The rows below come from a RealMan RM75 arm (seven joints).
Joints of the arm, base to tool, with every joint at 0 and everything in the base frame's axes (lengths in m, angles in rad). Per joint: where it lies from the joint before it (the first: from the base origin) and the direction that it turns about. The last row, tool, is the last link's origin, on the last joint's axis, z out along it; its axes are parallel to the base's.
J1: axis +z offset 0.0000 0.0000 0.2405
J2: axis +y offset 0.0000 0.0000 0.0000
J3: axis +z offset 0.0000 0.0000 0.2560
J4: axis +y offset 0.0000 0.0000 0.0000
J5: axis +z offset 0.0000 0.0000 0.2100
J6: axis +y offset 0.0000 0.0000 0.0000
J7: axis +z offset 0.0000 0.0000 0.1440
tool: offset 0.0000 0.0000 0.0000
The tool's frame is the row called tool.
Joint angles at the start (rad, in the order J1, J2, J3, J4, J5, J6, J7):
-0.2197, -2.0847, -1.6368, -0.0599, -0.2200, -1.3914, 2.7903
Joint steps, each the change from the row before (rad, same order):
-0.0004, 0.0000, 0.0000, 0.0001, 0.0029, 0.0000, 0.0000
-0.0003, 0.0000, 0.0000, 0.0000, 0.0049, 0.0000, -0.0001
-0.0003, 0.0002, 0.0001, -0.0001, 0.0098, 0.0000, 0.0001
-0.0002, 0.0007, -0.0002, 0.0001, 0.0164, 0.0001, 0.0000
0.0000, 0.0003, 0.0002, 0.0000, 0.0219, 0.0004, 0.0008
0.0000, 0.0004, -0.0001, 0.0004, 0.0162, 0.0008, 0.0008
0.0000, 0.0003, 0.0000, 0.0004, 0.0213, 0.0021, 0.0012
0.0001, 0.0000, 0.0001, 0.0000, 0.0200, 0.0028, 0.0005
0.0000, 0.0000, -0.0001, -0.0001, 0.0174, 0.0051, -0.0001
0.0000, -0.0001, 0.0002, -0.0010, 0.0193, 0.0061, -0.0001
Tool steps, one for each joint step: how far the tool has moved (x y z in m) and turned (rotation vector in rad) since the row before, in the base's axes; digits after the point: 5 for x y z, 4 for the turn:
0.00030, 0.00021, -0.00035, -0.0025, 0.0007, -0.0017
0.00044, 0.00023, -0.00058, -0.0041, 0.0011, -0.0027
0.00080, 0.00037, -0.00107, -0.0082, 0.0027, -0.0052
0.00109, 0.00042, -0.00163, -0.0135, 0.0047, -0.0079
0.00154, 0.00041, -0.00253, -0.0187, 0.0065, -0.0103
0.00094, 0.00020, -0.00185, -0.0140, 0.0051, -0.0067
0.00118, 0.00023, -0.00262, -0.0191, 0.0066, -0.0081
0.00110, 0.00019, -0.00264, -0.0183, 0.0053, -0.0072
0.00064, 0.00019, -0.00246, -0.0171, 0.0039, -0.0041
0.00084, 0.00034, -0.00277, -0.0190, 0.0044, -0.0051

